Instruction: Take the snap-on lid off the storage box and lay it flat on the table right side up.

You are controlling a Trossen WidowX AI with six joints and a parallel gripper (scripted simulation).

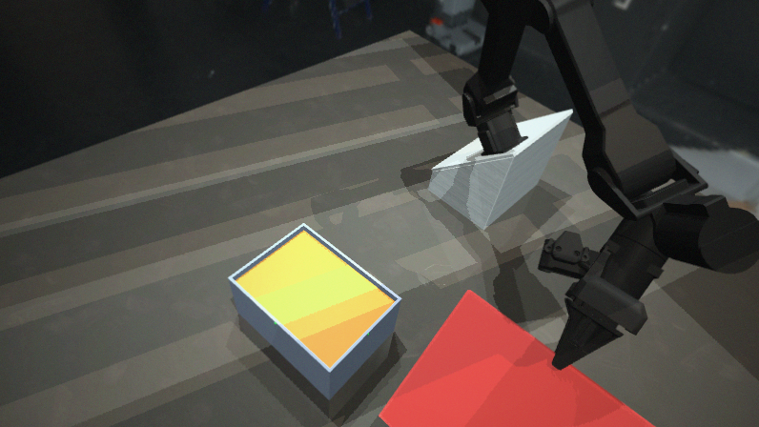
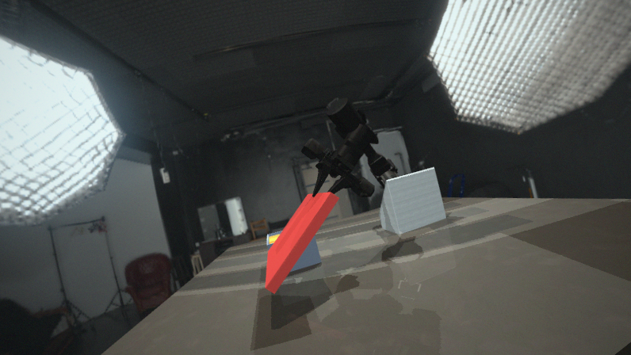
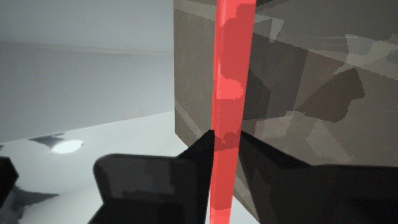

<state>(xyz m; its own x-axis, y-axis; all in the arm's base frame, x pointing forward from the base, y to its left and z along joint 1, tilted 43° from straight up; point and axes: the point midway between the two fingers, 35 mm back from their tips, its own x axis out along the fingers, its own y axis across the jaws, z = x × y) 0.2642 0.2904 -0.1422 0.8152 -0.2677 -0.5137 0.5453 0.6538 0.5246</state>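
Right now the red lid is 6 cm ahead of my gripper tip, 5 cm below it and 1 cm to the left of it. Also, from my gripper tip: storage box (29 cm to the right, 16 cm below, 13 cm ahead).
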